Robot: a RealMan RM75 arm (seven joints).
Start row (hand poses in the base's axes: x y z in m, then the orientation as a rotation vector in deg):
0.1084 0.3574 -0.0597 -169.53 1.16 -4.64
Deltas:
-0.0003 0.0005 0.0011 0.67 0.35 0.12
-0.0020 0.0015 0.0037 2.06 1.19 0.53
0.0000 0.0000 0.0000 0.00 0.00 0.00
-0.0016 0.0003 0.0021 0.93 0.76 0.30
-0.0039 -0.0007 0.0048 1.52 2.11 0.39
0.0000 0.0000 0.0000 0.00 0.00 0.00
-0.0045 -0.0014 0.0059 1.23 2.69 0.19
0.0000 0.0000 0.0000 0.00 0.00 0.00
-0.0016 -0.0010 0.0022 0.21 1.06 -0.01
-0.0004 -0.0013 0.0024 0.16 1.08 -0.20
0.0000 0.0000 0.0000 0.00 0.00 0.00
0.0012 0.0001 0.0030 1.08 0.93 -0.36
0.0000 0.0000 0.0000 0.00 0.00 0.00
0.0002 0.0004 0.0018 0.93 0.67 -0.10
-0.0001 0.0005 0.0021 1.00 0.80 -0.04
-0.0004 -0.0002 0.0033 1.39 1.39 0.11
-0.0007 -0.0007 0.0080 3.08 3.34 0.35
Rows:
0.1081 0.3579 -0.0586 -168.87 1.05 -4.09
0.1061 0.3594 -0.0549 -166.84 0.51 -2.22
0.1061 0.3594 -0.0549 -166.84 0.51 -2.22
0.1045 0.3597 -0.0528 -165.92 0.22 -1.05
0.1006 0.3590 -0.0480 -164.39 0.05 2.06
0.1006 0.3590 -0.0480 -164.39 0.05 2.06
0.0961 0.3576 -0.0421 -163.07 0.28 5.92
0.0961 0.3576 -0.0421 -163.07 0.28 5.92
0.0945 0.3566 -0.0399 -162.80 0.51 7.42
0.0941 0.3553 -0.0375 -162.56 1.01 8.91
0.0941 0.3553 -0.0375 -162.56 1.01 8.91
0.0953 0.3554 -0.0345 -161.39 1.63 10.11
0.0953 0.3554 -0.0345 -161.39 1.63 10.11
0.0955 0.3558 -0.0327 -160.40 1.83 10.99
0.0954 0.3563 -0.0306 -159.33 1.97 12.06
0.0950 0.3561 -0.0273 -157.81 2.00 13.95
0.0943 0.3554 -0.0193 -154.34 1.99 18.43

